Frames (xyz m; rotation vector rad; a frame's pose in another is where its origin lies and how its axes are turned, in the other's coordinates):
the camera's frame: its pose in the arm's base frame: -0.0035 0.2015 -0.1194 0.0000 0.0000 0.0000
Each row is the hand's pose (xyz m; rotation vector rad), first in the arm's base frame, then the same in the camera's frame.
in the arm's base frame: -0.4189 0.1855 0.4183 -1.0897 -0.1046 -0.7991
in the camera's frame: -0.4154 -0.0160 0.5377 -1.0897 -0.1046 -0.7991
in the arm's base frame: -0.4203 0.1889 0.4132 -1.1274 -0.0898 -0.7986
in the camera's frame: -0.4168 -0.0126 0.5326 -1.1274 -0.0898 -0.7986
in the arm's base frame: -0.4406 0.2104 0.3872 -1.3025 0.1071 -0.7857
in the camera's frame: -0.4371 0.0089 0.5066 -1.3025 0.1071 -0.7857
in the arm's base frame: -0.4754 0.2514 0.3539 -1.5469 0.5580 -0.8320
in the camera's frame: -0.4719 0.0499 0.4733 -1.5469 0.5580 -0.8320
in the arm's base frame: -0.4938 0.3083 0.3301 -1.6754 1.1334 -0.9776
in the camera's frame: -0.4903 0.1068 0.4495 -1.6754 1.1334 -0.9776
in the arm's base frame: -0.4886 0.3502 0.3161 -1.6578 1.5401 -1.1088
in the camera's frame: -0.4851 0.1487 0.4355 -1.6578 1.5401 -1.1088
